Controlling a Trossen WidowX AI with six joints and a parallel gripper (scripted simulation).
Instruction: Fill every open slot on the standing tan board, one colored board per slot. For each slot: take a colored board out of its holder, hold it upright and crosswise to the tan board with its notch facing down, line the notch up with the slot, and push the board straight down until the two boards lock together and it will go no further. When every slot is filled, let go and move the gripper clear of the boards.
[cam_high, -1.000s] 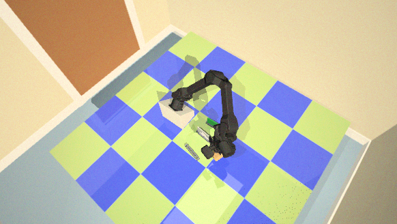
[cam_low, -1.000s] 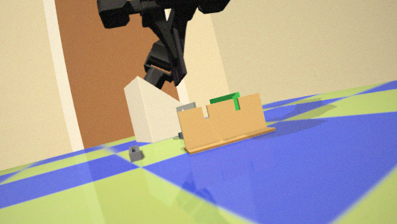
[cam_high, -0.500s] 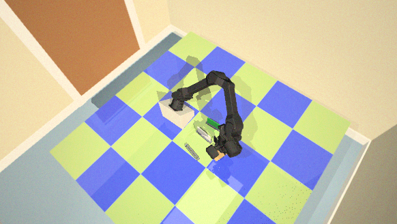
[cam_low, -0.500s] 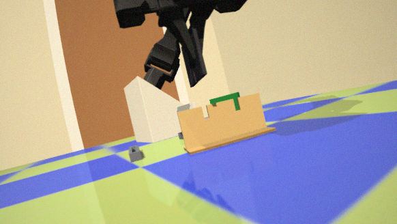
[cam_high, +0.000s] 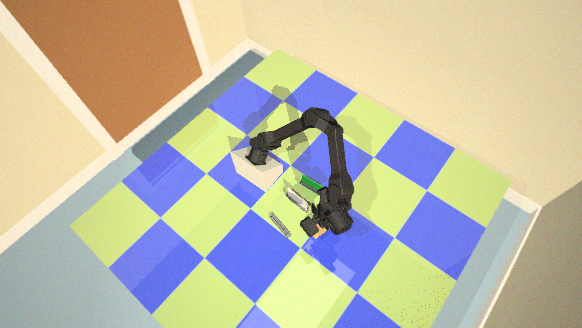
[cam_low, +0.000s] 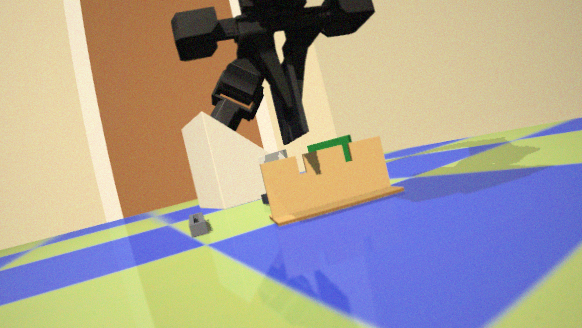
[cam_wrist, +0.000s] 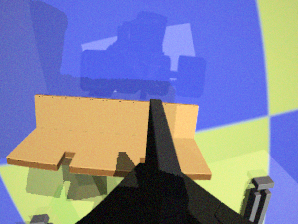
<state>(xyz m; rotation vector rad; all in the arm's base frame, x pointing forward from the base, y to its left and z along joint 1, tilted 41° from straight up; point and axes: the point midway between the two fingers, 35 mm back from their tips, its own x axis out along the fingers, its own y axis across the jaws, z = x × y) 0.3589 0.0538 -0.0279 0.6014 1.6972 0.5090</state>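
Right now my gripper tip is 8 cm above the tan board, 3 cm to the right of it and 2 cm past it. From my gripper tip the other things lie so: thin black board: 3 cm behind; green board: 17 cm behind, 10 cm to the left, 7 cm below.
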